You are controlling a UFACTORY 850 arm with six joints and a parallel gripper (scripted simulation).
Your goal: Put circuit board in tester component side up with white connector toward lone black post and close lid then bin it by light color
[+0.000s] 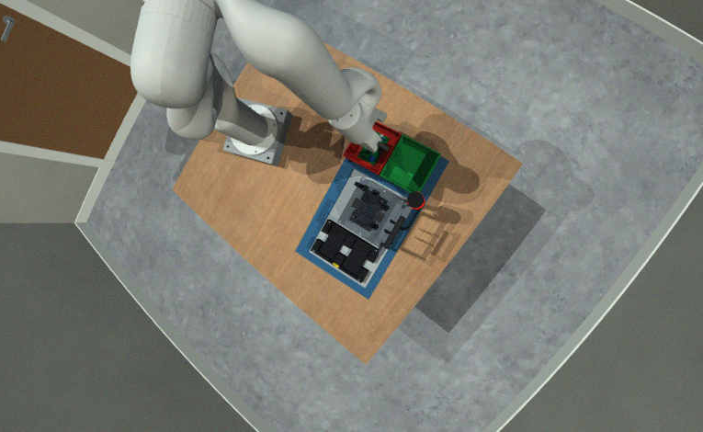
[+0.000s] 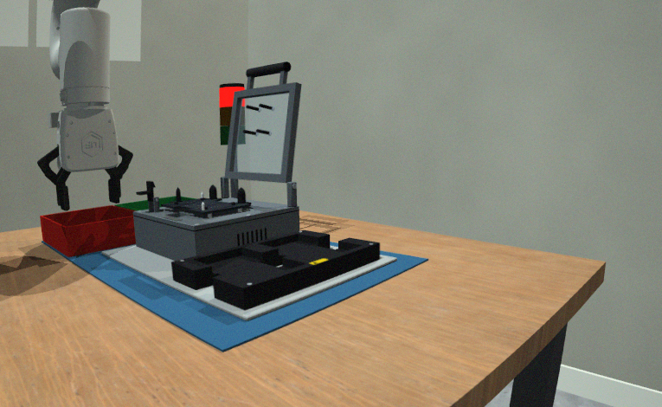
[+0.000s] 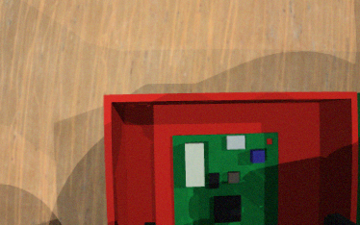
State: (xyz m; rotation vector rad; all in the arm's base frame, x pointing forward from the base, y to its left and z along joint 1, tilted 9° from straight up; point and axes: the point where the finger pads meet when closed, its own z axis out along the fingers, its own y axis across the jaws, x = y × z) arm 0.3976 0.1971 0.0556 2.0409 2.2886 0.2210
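Now: the red bin 60 mm below my hand. Round my hand: black hook: 140 mm to the right, 60 mm ahead, 20 mm above; then green circuit board: 60 mm below; then green bin: 150 mm ahead, 60 mm below, 20 mm to the left.
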